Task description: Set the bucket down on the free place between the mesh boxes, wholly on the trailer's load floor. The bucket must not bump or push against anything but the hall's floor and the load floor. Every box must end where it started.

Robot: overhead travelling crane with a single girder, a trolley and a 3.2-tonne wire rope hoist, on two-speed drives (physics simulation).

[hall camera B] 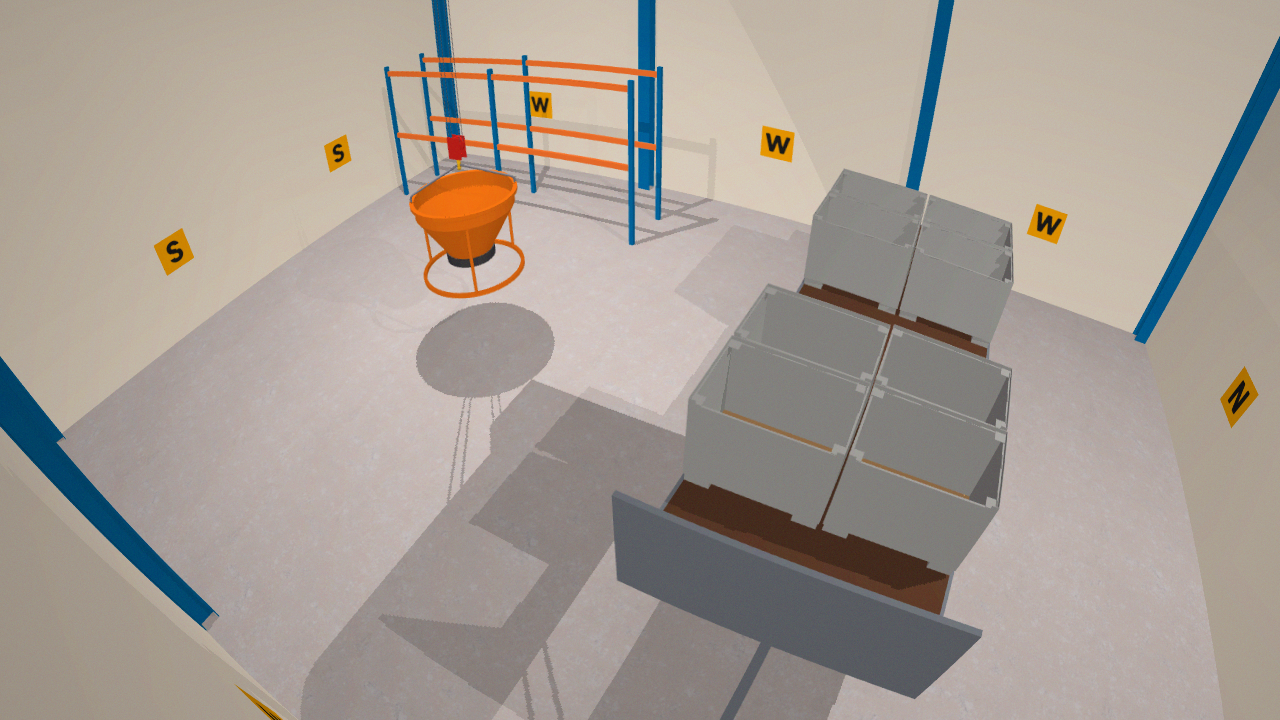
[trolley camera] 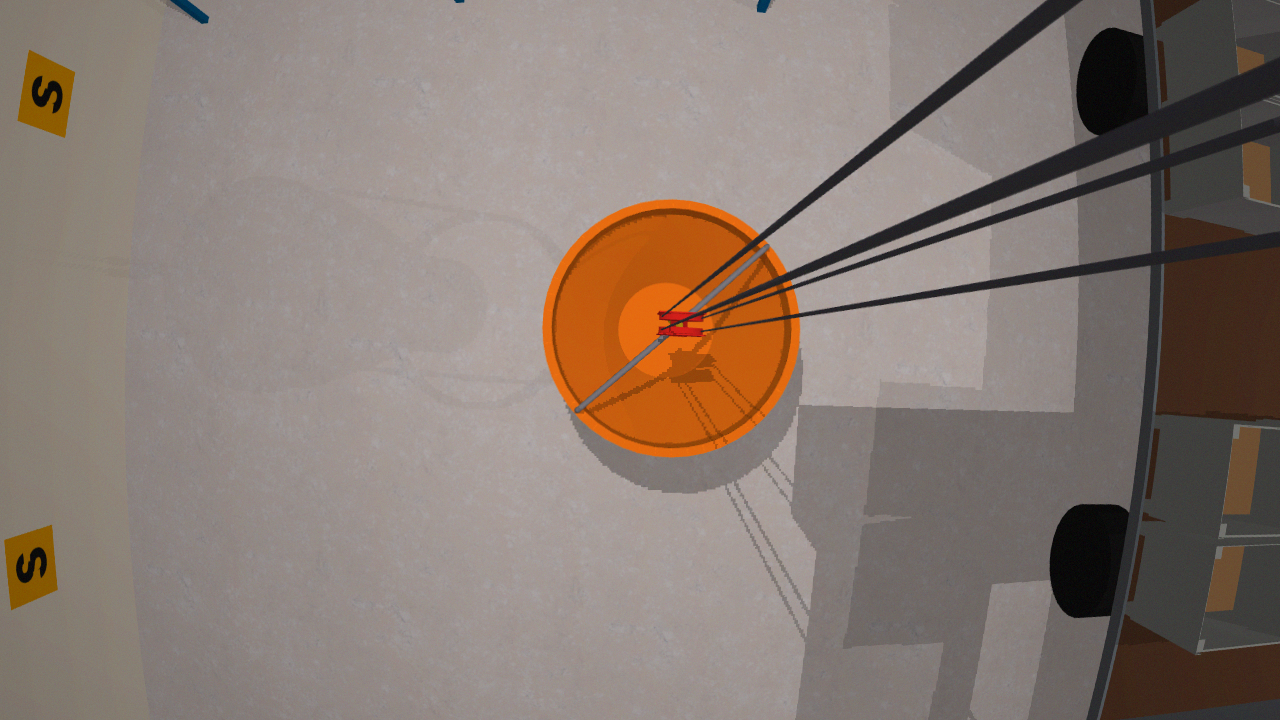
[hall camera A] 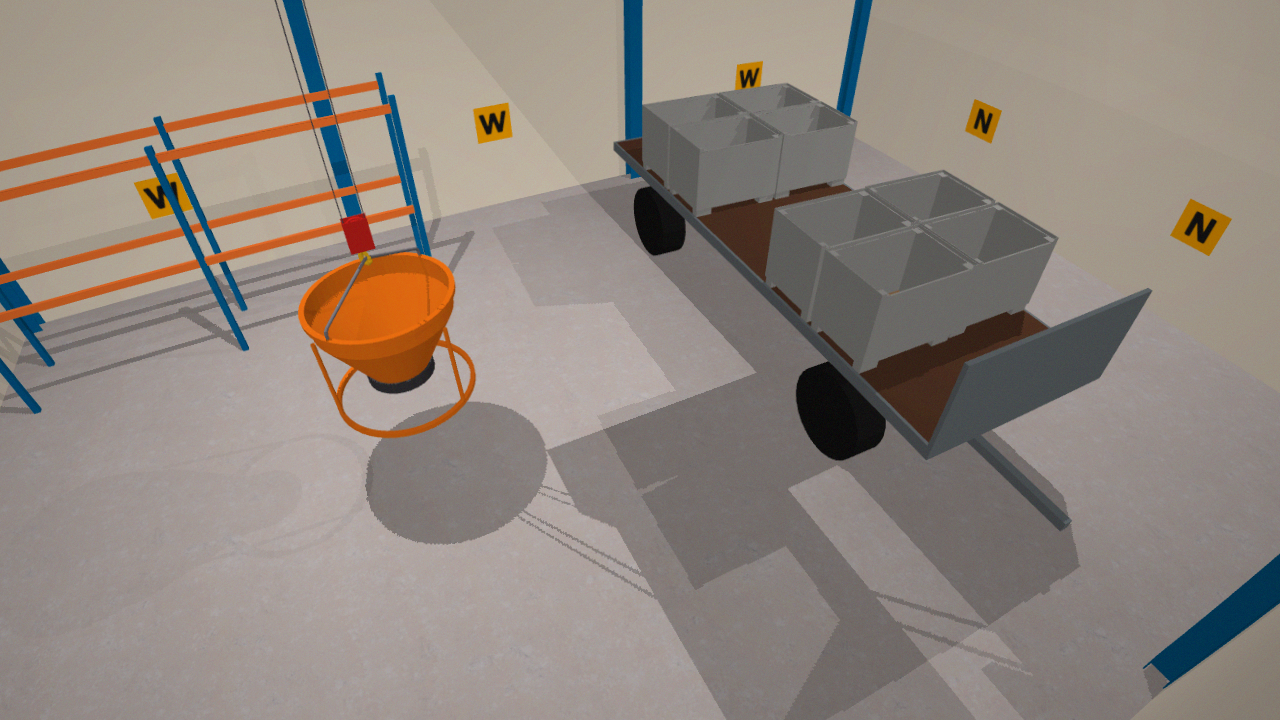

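Observation:
The orange bucket [hall camera A: 398, 353] [hall camera B: 465, 234] [trolley camera: 581, 313] hangs upright above the hall floor, its shadow apart from its foot ring. The crane hook [hall camera A: 365, 258] [hall camera B: 459, 164] is shut on the bucket's grey bail, under the red hook block [hall camera A: 358, 233] [hall camera B: 456, 146] [trolley camera: 682, 331]. The hook itself is hidden in the trolley view. The trailer's brown load floor [hall camera A: 742, 237] [trolley camera: 1208, 322] shows between the front mesh boxes [hall camera A: 939, 308] [hall camera B: 769, 456] [trolley camera: 1172, 573] and the rear mesh boxes [hall camera A: 725, 174] [hall camera B: 859, 259] [trolley camera: 1199, 107]. The bucket is beside the trailer, apart from it.
A blue and orange rack [hall camera A: 196, 247] [hall camera B: 631, 197] stands behind the bucket near the W wall. The trailer has a grey end board [hall camera A: 1038, 376] [hall camera B: 787, 591], a drawbar [hall camera A: 1020, 483] and black wheels, one [hall camera A: 841, 411] [trolley camera: 1087, 559] near the end board. Blue columns stand along the walls.

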